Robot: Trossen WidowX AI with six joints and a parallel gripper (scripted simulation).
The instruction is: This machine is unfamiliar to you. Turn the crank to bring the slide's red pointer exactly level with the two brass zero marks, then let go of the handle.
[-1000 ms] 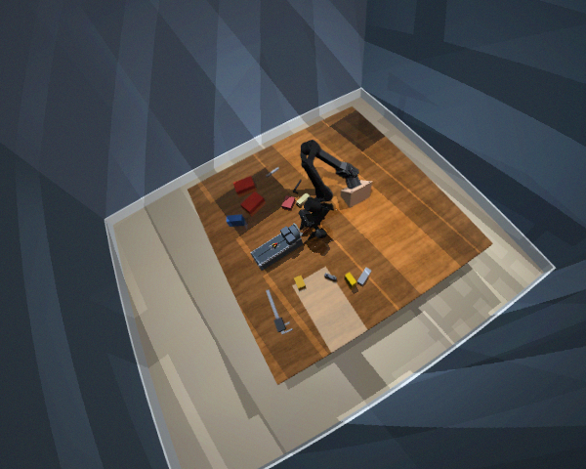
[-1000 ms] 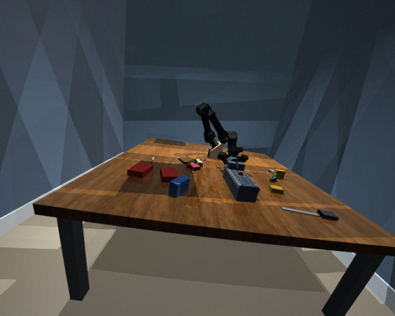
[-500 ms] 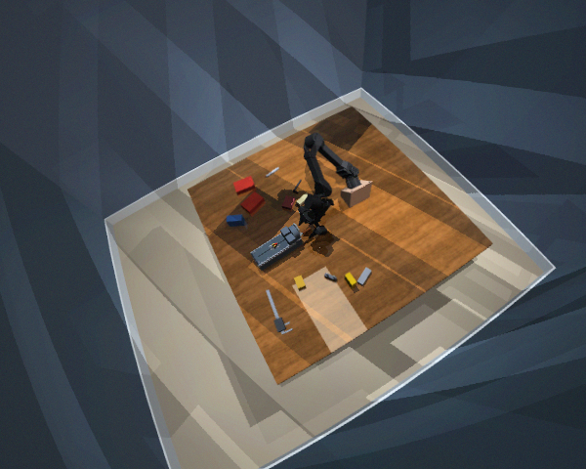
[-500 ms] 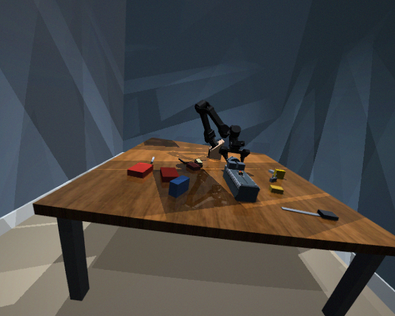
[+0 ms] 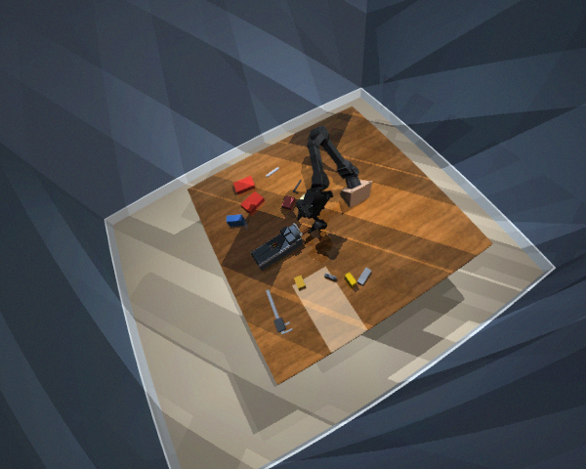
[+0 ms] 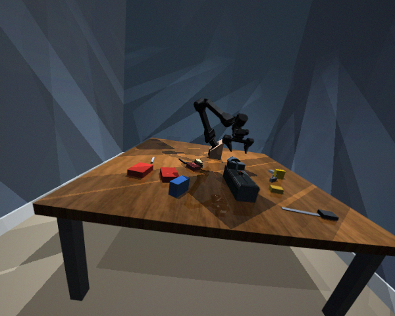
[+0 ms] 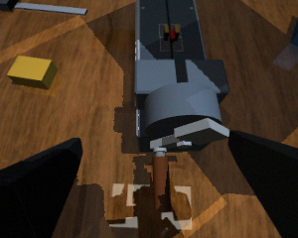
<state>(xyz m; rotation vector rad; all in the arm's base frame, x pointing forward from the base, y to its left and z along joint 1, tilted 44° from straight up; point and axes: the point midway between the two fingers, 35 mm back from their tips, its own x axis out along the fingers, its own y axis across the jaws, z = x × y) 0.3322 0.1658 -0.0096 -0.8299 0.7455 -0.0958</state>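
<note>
The brown crank handle lies 8 cm below my gripper tip, 2 cm behind it and 1 cm to the right of it. The rest, counted from my gripper tip: pink block: 25 cm to the right, 14 cm below; ochre block: 21 cm to the left, 14 cm below, 12 cm ahead; red pointer: 16 cm ahead, 7 cm below.
</note>
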